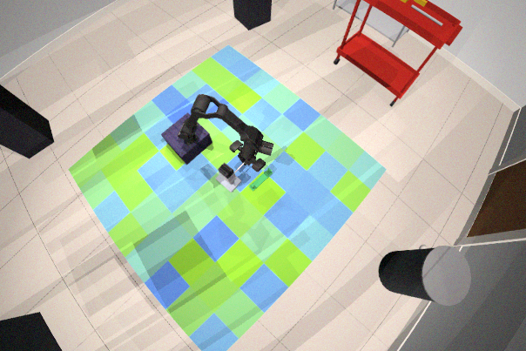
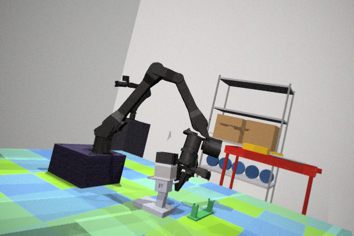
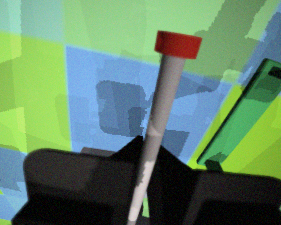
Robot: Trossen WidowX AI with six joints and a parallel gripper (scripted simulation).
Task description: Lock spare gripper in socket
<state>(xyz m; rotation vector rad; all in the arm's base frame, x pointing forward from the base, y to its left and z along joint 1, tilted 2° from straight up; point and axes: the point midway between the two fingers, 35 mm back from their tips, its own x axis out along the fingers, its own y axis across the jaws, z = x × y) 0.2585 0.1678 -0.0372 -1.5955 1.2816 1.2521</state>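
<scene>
Now: the grey mount 10 mm ahead of my gripper tip and 100 mm to the right of it. The rest, counted from my gripper tip: spare gripper: 20 mm ahead, 110 mm to the right, 80 mm above; then green cradle: 100 mm ahead, 30 mm to the left, 20 mm below.
</scene>
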